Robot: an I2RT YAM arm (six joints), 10 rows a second.
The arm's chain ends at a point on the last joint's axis. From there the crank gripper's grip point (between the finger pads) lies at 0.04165 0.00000 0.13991 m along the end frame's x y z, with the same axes.
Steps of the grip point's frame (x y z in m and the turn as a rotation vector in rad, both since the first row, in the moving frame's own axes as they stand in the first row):
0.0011, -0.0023, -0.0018, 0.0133, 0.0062, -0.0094
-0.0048, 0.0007, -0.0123, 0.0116, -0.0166, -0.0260
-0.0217, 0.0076, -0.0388, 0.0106, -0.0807, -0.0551
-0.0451, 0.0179, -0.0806, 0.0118, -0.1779, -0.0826
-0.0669, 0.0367, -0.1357, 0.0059, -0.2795, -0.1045
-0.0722, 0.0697, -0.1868, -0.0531, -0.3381, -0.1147
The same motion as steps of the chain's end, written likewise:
0.0002, 0.0000, -0.0015, 0.0133, 0.0062, -0.0094
-0.0024, 0.0034, -0.0130, 0.0116, -0.0166, -0.0260
-0.0102, 0.0111, -0.0417, 0.0106, -0.0807, -0.0551
-0.0195, 0.0220, -0.0857, 0.0118, -0.1779, -0.0826
-0.0265, 0.0398, -0.1417, 0.0059, -0.2795, -0.1045
-0.0237, 0.0641, -0.1926, -0.0531, -0.3381, -0.1147

